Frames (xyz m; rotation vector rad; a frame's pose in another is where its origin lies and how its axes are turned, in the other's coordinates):
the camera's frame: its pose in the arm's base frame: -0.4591 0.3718 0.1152 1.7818 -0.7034 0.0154
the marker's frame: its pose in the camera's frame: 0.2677 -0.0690 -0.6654 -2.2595 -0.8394 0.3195
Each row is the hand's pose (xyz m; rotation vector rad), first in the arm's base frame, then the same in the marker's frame.
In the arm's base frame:
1: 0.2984 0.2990 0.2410 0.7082 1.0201 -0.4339
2: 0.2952 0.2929 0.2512 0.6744 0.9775 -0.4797
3: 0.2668 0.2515 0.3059 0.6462 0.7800 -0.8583
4: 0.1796 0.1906 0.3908 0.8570 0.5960 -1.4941
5: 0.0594 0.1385 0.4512 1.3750 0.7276 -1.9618
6: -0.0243 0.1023 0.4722 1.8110 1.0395 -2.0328
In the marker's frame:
1: 0.2266 -0.0019 -0.5894 0.4563 2.1799 0.4771
2: 0.2368 -0.0084 -0.5873 0.4280 2.1270 0.4422
3: 0.2921 -0.0571 -0.5783 0.3087 1.9449 0.0452
4: 0.3628 -0.1690 -0.5463 0.2027 1.8337 -0.7197
5: 0.3985 -0.3037 -0.5092 0.1946 2.0093 -1.4794
6: 0.4058 -0.3959 -0.4948 0.2349 2.3062 -1.8680

